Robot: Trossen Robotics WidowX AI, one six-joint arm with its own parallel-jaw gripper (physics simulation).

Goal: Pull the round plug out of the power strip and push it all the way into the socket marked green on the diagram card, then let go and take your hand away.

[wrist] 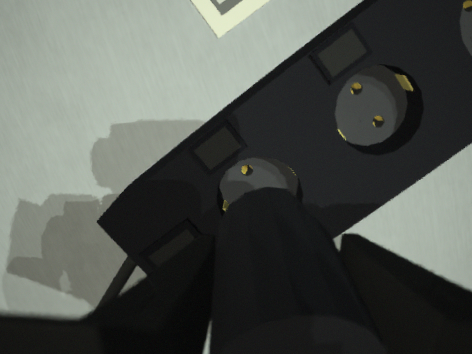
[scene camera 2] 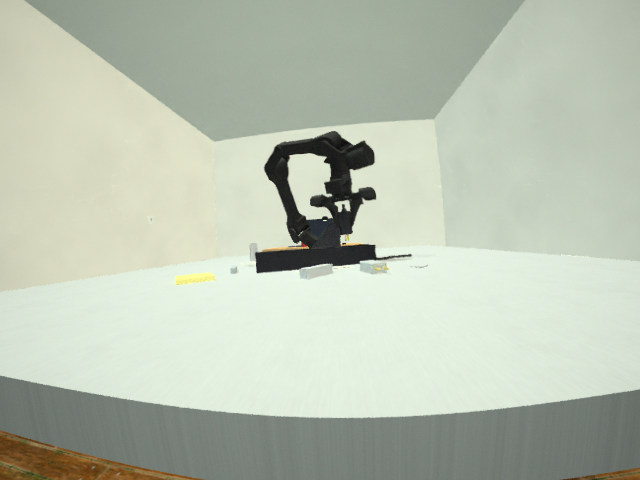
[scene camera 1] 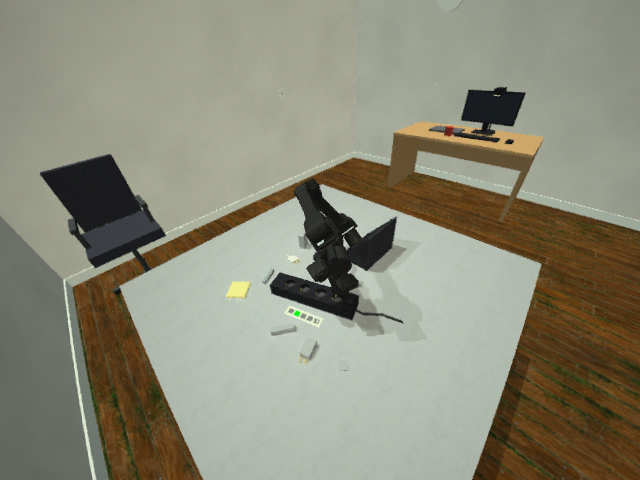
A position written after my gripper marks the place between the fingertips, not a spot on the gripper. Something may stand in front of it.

Observation:
I see my gripper [scene camera 2: 345, 227], a round black plug [wrist: 278, 274] and a black power strip [wrist: 299, 127].
My gripper is seen too in the wrist view [wrist: 278, 248] and in scene camera 1 [scene camera 1: 334, 287].

